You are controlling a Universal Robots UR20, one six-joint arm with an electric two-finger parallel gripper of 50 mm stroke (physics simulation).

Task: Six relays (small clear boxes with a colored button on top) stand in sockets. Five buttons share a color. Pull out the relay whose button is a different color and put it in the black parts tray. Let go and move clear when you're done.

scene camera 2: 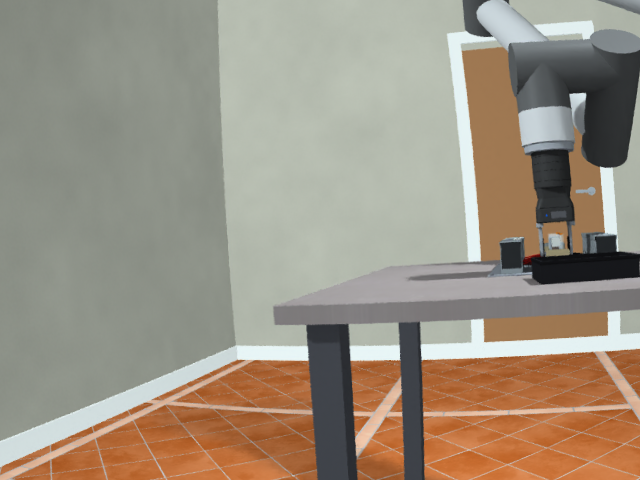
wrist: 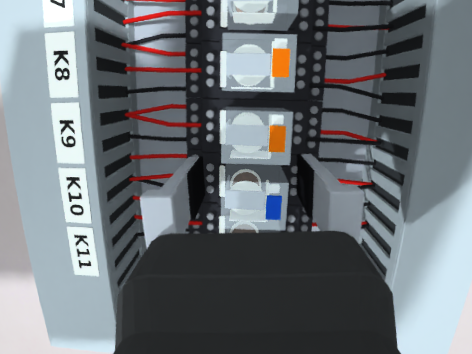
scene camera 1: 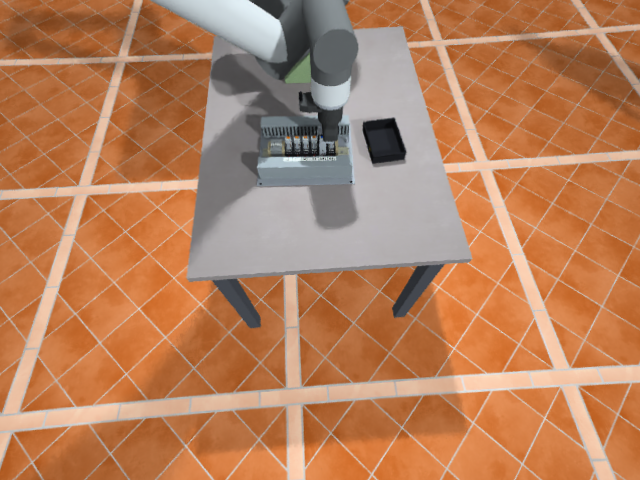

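Note:
The relay with the blue button stands in its socket beside label K10. Relays with orange buttons stand in the K8 and K9 sockets. The relay at K11 is mostly hidden by the gripper body. My gripper is open, pointing down, with one finger on each side of the blue-button relay and a gap on both sides. In the second scene view its fingertips are low, beside the relay row. The black parts tray stands right of the relay panel in the first scene view and holds nothing visible.
Slotted wire ducts run along both sides of the relay row, with red and black wires between. A pale end block sits at the row's end. A green object lies under the arm on the table.

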